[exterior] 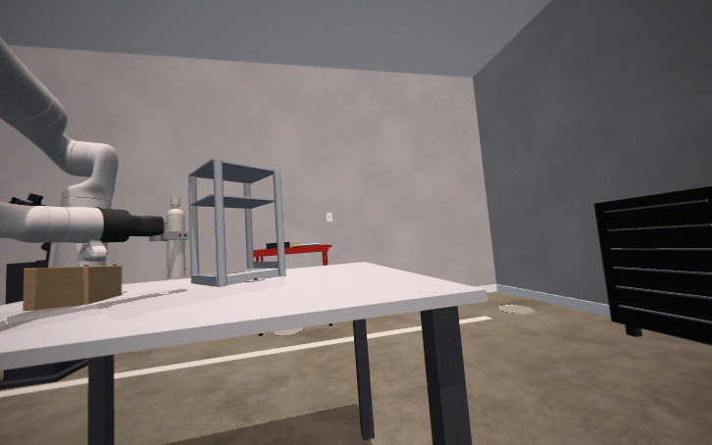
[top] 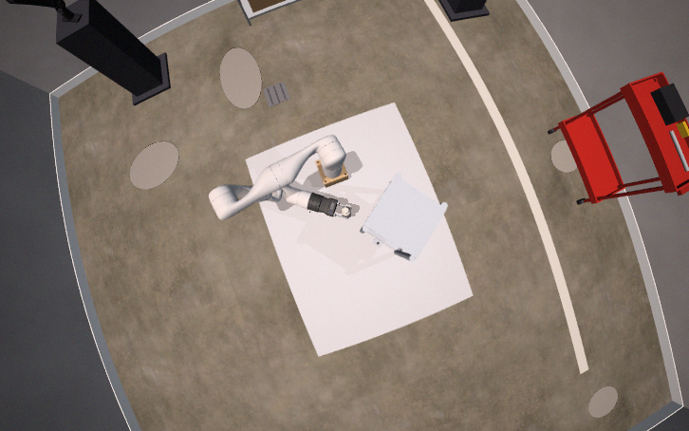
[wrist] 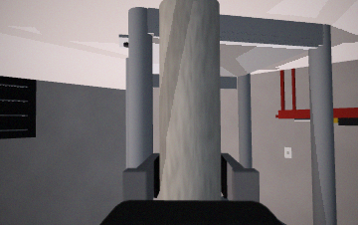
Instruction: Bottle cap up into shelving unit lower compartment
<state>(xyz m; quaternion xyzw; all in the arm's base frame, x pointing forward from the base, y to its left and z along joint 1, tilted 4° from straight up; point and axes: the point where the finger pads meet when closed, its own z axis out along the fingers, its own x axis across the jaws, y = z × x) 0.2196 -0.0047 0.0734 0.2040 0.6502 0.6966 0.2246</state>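
Right now the shelving unit is 20 cm to the left of my hand, 10 cm ahead of it and 4 cm above it.
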